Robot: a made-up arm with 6 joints. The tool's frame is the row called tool.
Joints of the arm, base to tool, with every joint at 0 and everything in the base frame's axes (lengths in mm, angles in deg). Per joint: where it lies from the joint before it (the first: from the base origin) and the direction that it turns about. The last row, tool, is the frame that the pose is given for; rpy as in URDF.
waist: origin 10.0 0.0 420.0 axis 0 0 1
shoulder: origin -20.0 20.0 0.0 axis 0 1 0
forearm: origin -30.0 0.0 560.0 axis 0 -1 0
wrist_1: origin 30.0 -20.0 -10.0 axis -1 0 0
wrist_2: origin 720.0 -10.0 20.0 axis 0 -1 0
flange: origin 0.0 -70.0 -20.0 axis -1 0 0
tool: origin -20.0 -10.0 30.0 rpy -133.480 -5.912 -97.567
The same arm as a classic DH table. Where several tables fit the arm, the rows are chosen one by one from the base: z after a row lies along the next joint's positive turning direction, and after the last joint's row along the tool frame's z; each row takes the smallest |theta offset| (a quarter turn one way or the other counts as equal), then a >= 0, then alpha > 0; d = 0 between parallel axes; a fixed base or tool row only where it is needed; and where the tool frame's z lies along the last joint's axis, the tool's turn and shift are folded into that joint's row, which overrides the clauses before.
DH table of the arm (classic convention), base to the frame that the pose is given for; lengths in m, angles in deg. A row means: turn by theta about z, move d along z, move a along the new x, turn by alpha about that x. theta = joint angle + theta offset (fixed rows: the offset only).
base (fixed): d 0.0000  theta offset 0.00  a 0.0100  alpha 0.00
waist: d 0.4200  theta offset 0.00  a -0.0200  alpha -90.00
shoulder: d 0.0000  theta offset 86.93  a -0.5608  alpha 180.00
forearm: d 0.0000  theta offset -3.07  a 0.0100  alpha 90.00
wrist_1: d -0.7500  theta offset 0.00  a -0.0200  alpha -90.00
wrist_2: d 0.0800  theta offset 0.00  a 0.0200  alpha 90.00
flange: d -0.0070  theta offset -76.38  a -0.0168  alpha -135.23
tool (fixed): d -0.0381  theta offset -169.28  a 0.0000  alpha 0.00

